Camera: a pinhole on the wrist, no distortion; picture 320 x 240 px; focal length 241.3 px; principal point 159.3 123.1 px. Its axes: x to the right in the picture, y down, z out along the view. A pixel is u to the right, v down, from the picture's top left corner.
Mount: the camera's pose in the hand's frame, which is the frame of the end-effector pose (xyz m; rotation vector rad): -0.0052 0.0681 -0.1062 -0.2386 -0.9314 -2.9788
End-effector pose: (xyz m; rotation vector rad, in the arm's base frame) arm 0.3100 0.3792 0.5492 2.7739 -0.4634 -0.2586
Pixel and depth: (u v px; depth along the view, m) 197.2 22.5 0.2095
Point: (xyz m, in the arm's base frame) 0.2193 0.1450 0.6201
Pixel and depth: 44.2 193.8 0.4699
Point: 0.4472 -0.0008 0.2864
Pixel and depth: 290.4 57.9 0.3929
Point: 0.0031 0.0391 0.5274
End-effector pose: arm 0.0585 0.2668 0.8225 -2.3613 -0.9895 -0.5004
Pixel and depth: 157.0 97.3 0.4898
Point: 0.4226 0.2270 0.5235
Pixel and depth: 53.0 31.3 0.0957
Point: 0.1942 0.1702 0.8422
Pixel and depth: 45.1 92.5 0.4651
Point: 0.5423 0.3165 0.6807
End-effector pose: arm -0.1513 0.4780 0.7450 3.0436 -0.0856 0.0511
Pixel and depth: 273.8 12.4 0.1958
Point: -0.2398 0.2258 0.7511
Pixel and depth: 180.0 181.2 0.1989
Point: -0.1481 0.3281 0.6745
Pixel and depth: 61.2 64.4 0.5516
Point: 0.1144 -0.0408 0.5705
